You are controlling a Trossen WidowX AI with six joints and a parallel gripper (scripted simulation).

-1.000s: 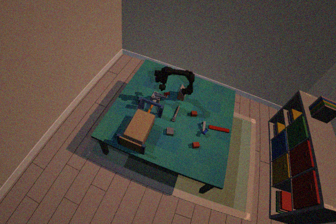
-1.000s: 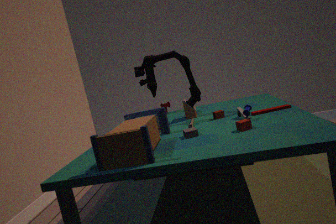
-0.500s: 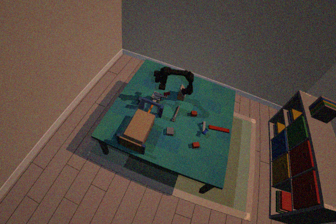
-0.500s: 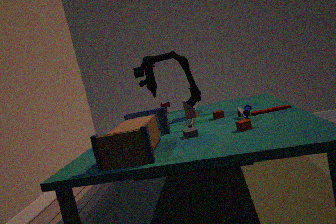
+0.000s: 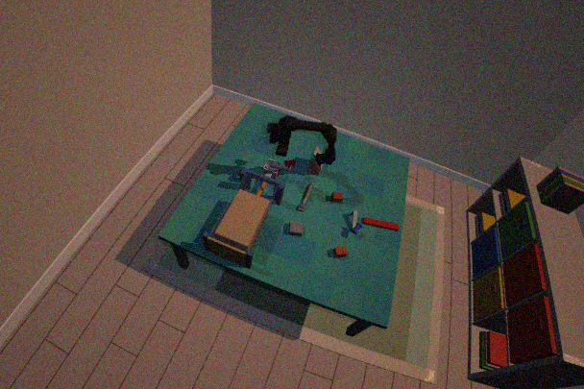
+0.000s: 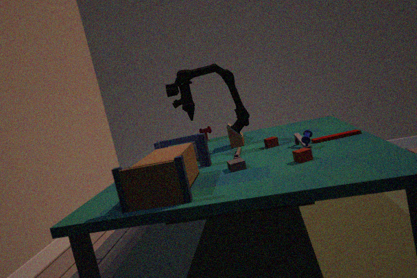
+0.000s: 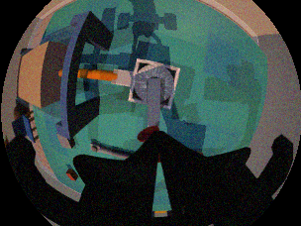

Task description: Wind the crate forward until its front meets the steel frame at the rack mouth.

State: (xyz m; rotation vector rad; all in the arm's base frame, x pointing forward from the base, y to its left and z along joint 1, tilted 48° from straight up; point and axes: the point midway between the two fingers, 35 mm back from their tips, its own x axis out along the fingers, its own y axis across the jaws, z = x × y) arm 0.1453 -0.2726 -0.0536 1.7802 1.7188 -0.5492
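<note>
Right now my gripper tip is 9 cm above the red knob, 6 cm to the right of it and 1 cm past it. Round my gripper tip: winch: 19 cm below, 5 cm to the right, 1 cm behind; then red-knobbed handle: 12 cm below, 2 cm to the left; then steel frame: 16 cm ahead, 11 cm below, 5 cm to the right.
</note>
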